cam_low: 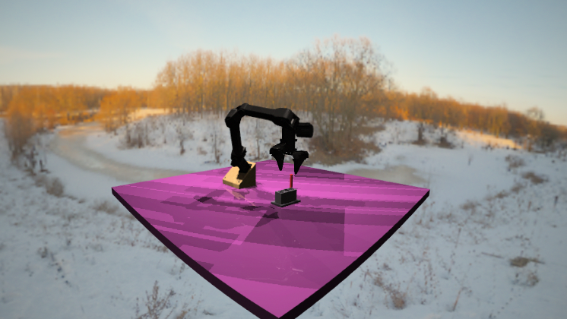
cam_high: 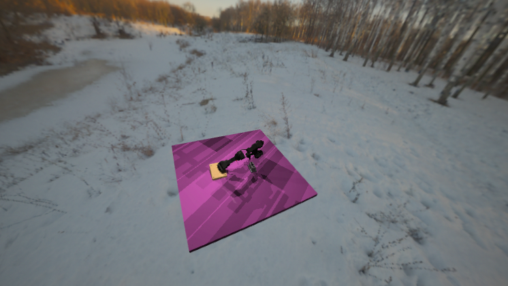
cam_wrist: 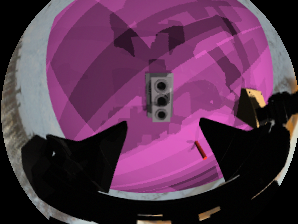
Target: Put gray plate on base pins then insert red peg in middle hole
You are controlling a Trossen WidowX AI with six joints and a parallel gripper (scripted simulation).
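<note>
Right now the red peg is 120 mm behind my gripper tip, 180 mm to the left of it and 100 mm below it. Also, from my gripper tip: gray plate (90 mm below); dark flat base (10 mm behind, 130 mm below).
</note>
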